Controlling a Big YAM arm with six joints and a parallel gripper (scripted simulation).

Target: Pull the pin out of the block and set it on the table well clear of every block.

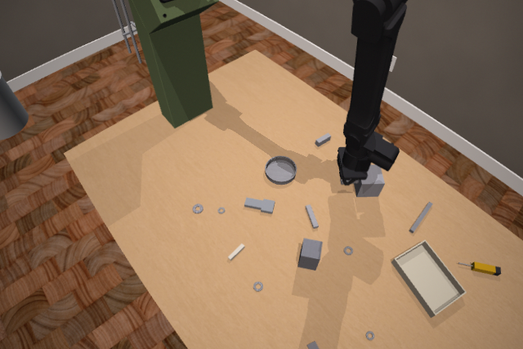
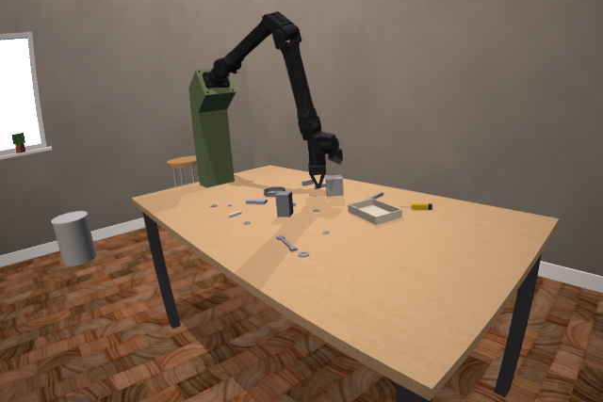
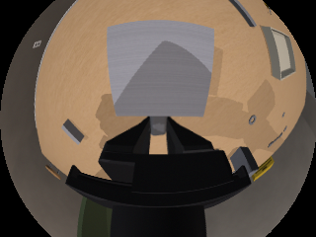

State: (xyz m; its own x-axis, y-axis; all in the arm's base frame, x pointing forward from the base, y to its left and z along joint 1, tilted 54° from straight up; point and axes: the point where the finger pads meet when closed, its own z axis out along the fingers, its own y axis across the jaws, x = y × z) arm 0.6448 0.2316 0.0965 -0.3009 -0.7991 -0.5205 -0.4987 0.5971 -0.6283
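Right now the light grey block is 50 mm to the left of my hand and 30 mm ahead of it. The rest, counted from my hand: round dish (150 mm behind, 130 mm to the right, 30 mm below); long bar (210 mm ahead, 120 mm to the left, 30 mm below); flat bar (140 mm to the right, 30 mm below, 20 mm ahead).
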